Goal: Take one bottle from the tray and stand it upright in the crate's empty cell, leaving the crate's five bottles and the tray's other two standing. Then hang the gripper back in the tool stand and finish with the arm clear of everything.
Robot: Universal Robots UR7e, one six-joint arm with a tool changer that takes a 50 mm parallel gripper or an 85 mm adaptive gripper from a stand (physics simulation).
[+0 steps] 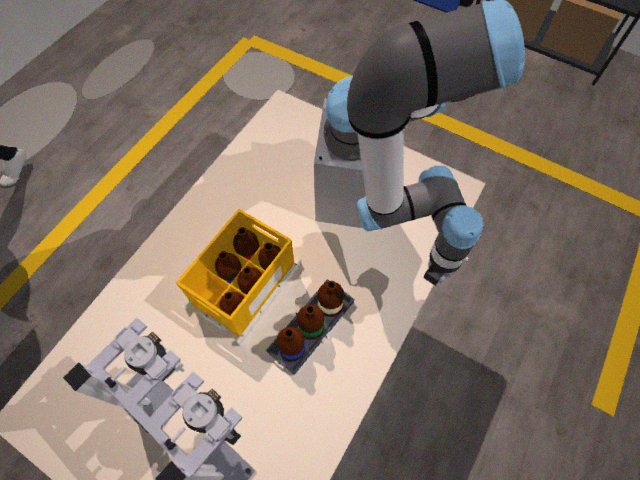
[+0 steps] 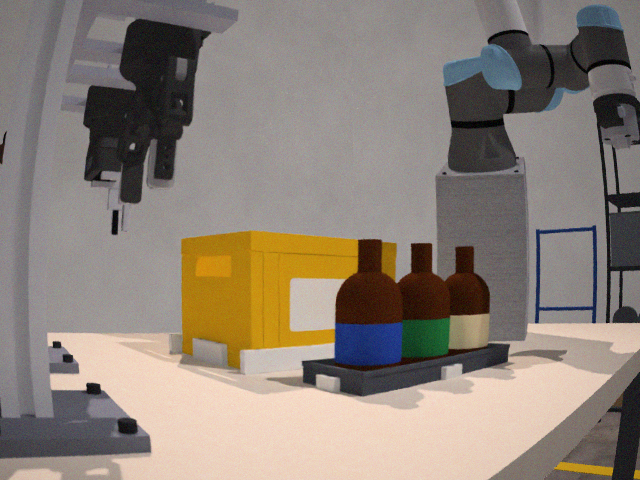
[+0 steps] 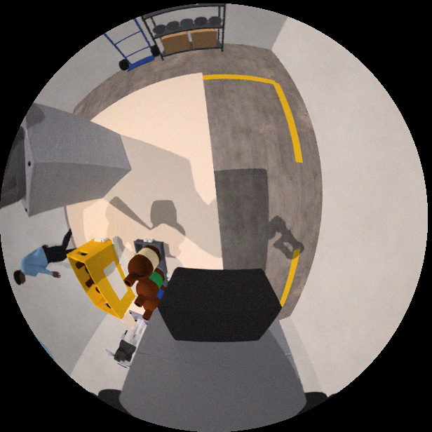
Labels:
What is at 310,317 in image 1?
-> A green-label bottle.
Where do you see a blue-banded bottle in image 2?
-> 369,306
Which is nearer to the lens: the blue-banded bottle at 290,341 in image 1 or the parallel gripper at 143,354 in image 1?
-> The parallel gripper.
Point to a parallel gripper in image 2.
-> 104,107

